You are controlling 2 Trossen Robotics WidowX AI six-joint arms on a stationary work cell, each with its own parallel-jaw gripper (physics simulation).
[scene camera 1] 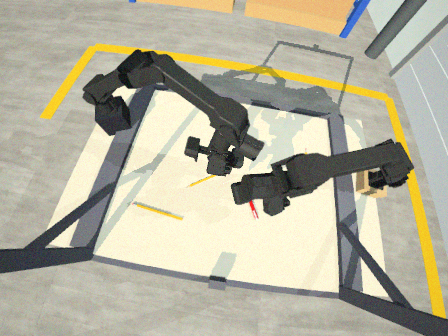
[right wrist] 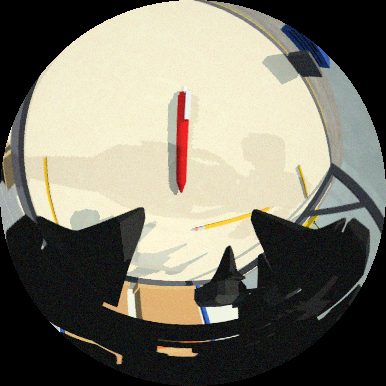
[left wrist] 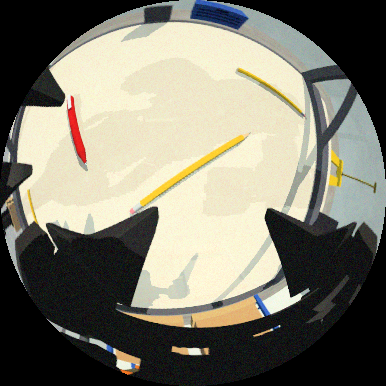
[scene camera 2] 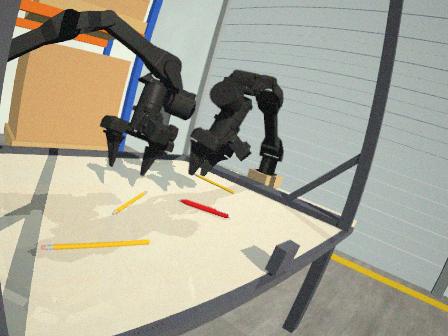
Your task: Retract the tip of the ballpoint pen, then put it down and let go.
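Seen in the pictures: left gripper, fingertip midpoint: (right wrist: 245, 250) (left wrist: 215, 213) (scene camera 2: 126, 171); right gripper, fingertip midpoint: (right wrist: 200, 214) (left wrist: 40, 141) (scene camera 2: 196, 175); left arm's base at its link origin: (scene camera 1: 108, 107); right arm's base at its link origin: (scene camera 1: 375, 180) (scene camera 2: 266, 172).
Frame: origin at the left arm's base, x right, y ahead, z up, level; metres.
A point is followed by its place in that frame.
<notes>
The red ballpoint pen (scene camera 2: 204, 208) @[x 0.466, y 0.430, z -0.098 m] (left wrist: 76, 131) @[x 0.447, y 0.430, z -0.097 m] (right wrist: 182, 142) @[x 0.468, y 0.435, z -0.094 m] with a white clip lies flat on the table (scene camera 1: 160, 245) @[x 0.522, y 0.095, z -0.106 m] (scene camera 2: 200, 280) @[x 0.571, y 0.141, z -0.106 m]. In scene camera 1 part of the pen (scene camera 1: 254, 209) @[x 0.491, y 0.439, z -0.094 m] shows below the right gripper, which hides the rest. In the right wrist view no tip shows beyond the pointed red end. My right gripper (scene camera 2: 197, 173) @[x 0.428, y 0.428, z -0.027 m] (right wrist: 200, 214) @[x 0.428, y 0.428, z -0.027 m] is open and empty, above the table behind the pen. My left gripper (scene camera 2: 127, 170) @[x 0.302, y 0.318, z -0.041 m] (left wrist: 215, 213) @[x 0.302, y 0.318, z -0.041 m] is open and empty, above the table to the left of the right gripper.
Yellow pencils lie on the table: one (scene camera 1: 159, 211) @[x 0.411, y 0.112, z -0.100 m] (scene camera 2: 100, 244) @[x 0.411, y 0.104, z -0.101 m] at the left, one (scene camera 1: 201, 180) @[x 0.336, y 0.281, z -0.100 m] (scene camera 2: 130, 202) @[x 0.335, y 0.303, z -0.101 m] (left wrist: 192, 170) @[x 0.328, y 0.314, z -0.100 m] near the left gripper, one (scene camera 2: 215, 184) @[x 0.404, y 0.698, z -0.103 m] (right wrist: 47, 185) @[x 0.425, y 0.689, z -0.102 m] behind the pen. A dark block (scene camera 1: 217, 281) @[x 0.667, y 0.251, z -0.050 m] (scene camera 2: 283, 257) @[x 0.675, y 0.222, z -0.063 m] stands at the table edge. The two grippers are close together.
</notes>
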